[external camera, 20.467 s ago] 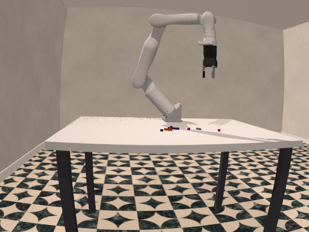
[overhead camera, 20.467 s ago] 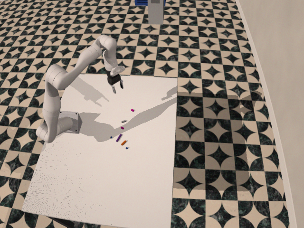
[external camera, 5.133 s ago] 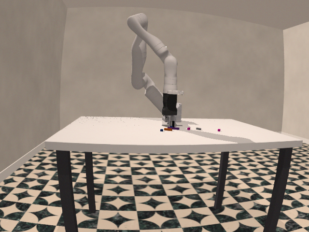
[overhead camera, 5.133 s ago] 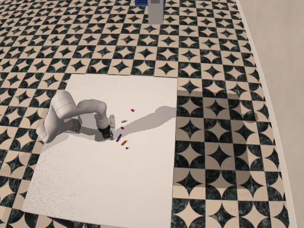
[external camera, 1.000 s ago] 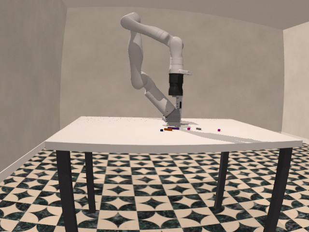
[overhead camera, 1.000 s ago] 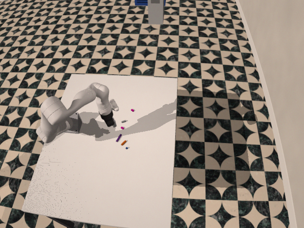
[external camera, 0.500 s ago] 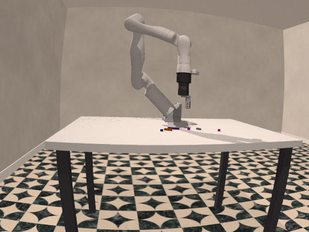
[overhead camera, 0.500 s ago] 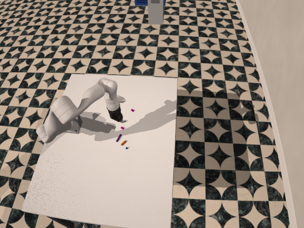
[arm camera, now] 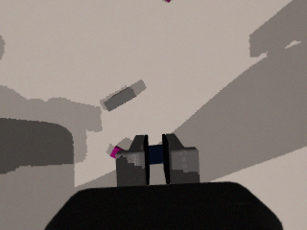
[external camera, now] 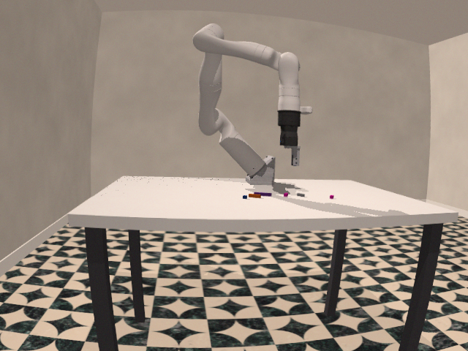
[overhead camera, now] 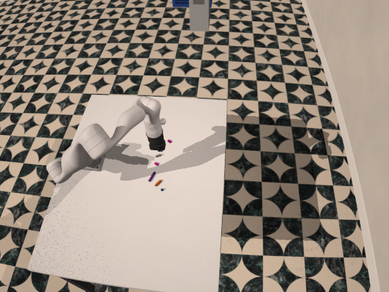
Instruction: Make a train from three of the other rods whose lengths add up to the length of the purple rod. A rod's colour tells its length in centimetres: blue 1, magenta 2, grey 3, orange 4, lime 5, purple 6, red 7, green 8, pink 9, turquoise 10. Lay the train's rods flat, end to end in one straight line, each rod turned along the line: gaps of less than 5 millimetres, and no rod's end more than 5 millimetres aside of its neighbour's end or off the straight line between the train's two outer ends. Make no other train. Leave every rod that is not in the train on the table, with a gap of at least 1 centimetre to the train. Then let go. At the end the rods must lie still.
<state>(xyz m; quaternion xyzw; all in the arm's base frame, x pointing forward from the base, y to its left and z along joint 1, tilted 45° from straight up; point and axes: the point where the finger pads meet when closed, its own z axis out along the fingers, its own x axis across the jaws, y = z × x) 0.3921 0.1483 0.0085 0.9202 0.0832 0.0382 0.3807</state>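
Right now the grey rod is 3 cm behind my hand, 3 cm to the left of it and 12 cm below it. Round my hand: purple rod 3 cm behind, 10 cm to the right, 12 cm below; then orange rod 1 cm ahead, 13 cm to the right, 12 cm below.
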